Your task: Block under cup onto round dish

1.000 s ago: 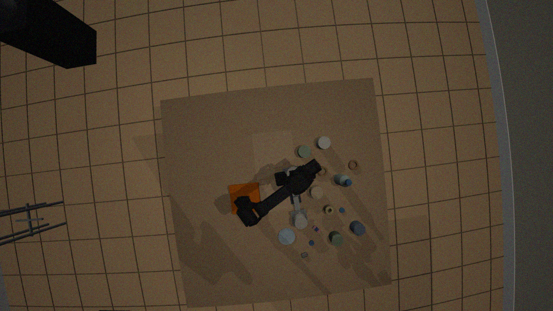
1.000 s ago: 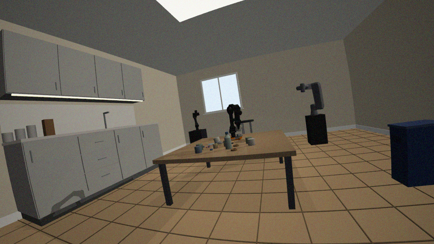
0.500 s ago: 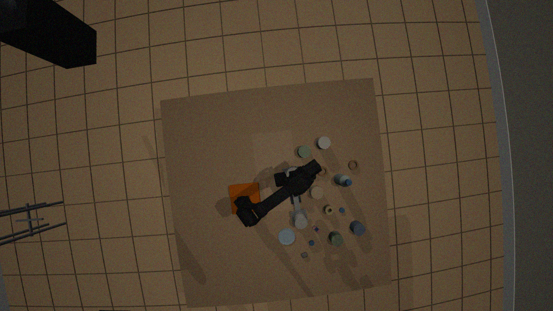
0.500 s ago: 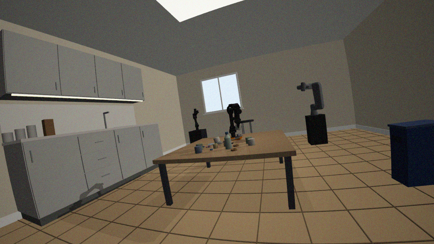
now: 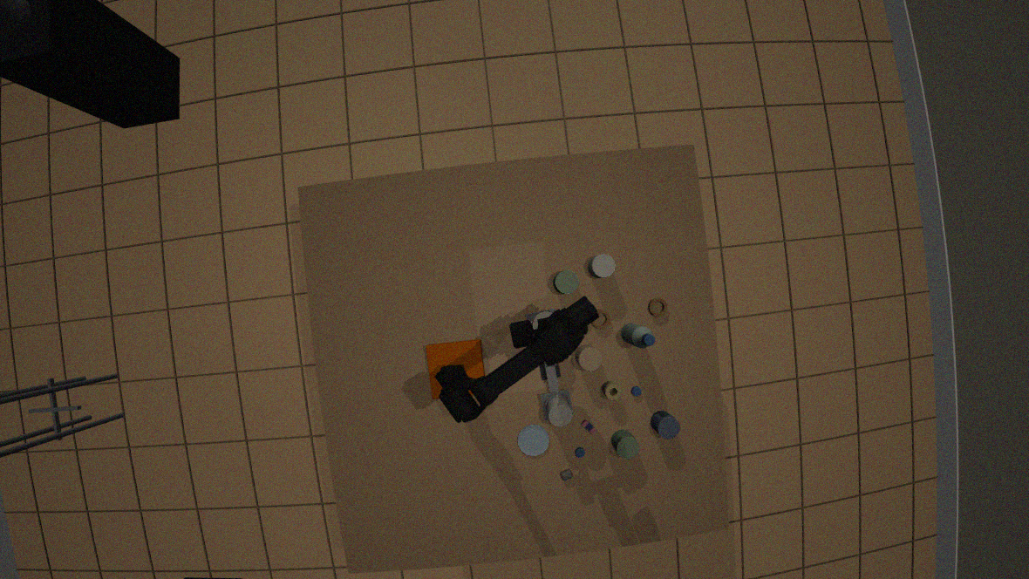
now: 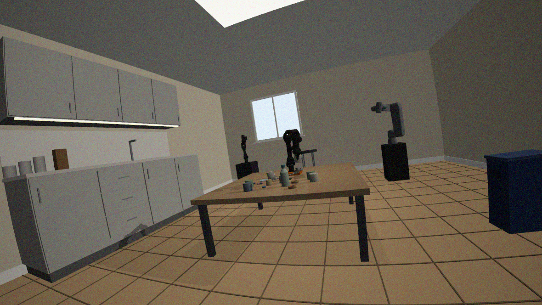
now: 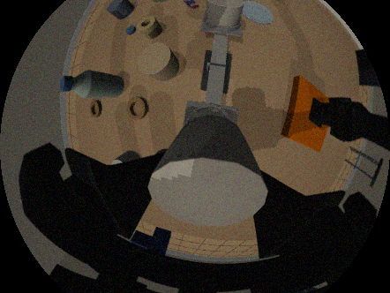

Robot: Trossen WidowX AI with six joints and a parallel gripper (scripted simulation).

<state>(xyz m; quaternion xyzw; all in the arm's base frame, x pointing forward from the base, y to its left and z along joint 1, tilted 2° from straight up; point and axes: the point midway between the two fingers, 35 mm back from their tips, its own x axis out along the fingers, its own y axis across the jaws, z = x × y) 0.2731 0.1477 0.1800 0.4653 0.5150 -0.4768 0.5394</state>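
My gripper tip is 8 cm above the grey block and 1 cm to the left of it. Also, from my gripper tip: grey balance (14 cm to the right, 13 cm below, 2 cm ahead); then round light-blue dish (38 cm to the right, 17 cm below, 5 cm behind); then tan cylinder (13 cm to the right, 13 cm below, 12 cm ahead).
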